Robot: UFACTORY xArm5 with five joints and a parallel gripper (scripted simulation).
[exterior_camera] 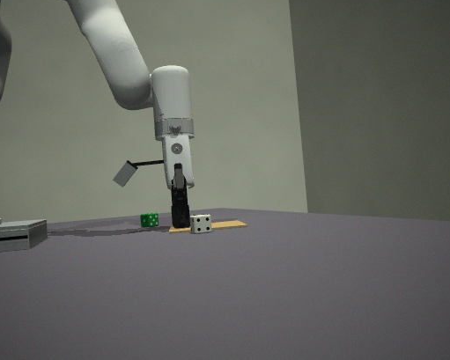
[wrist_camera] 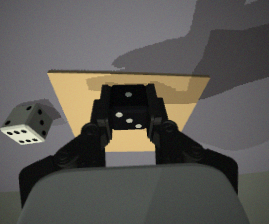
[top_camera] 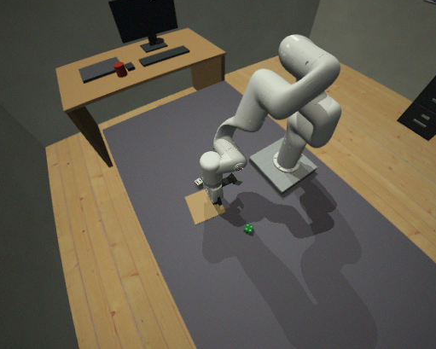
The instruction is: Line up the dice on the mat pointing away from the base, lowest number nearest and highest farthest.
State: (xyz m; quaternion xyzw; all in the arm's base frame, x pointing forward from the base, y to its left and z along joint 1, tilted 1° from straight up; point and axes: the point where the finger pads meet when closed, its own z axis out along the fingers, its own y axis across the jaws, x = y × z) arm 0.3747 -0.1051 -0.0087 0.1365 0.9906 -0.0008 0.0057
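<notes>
Now: hand 10 mm above the black die. Round my hand: tan mat 50 mm ahead, 20 mm below, 10 mm to the right; then green die 190 mm to the left, 10 mm below, 10 mm behind; then white die 110 mm to the right, 10 mm below.
</notes>
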